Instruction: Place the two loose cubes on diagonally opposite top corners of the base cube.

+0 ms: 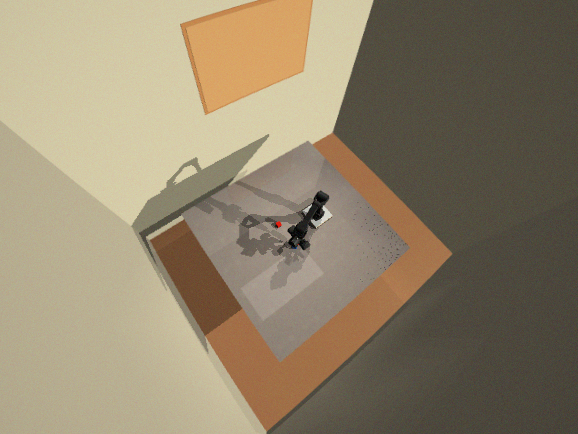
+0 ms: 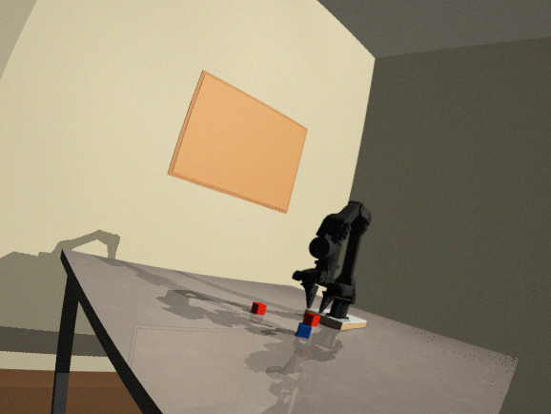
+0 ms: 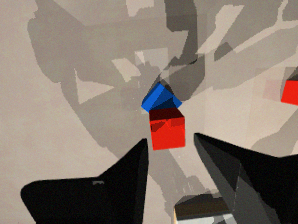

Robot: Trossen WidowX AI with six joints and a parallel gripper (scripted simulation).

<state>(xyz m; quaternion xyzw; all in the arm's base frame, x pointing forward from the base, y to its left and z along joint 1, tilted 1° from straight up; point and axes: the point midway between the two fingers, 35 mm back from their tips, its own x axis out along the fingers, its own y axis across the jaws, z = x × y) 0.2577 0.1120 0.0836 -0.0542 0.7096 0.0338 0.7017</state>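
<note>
My gripper tip is now 6 cm above the blue cube and 2 cm short of it.
</note>
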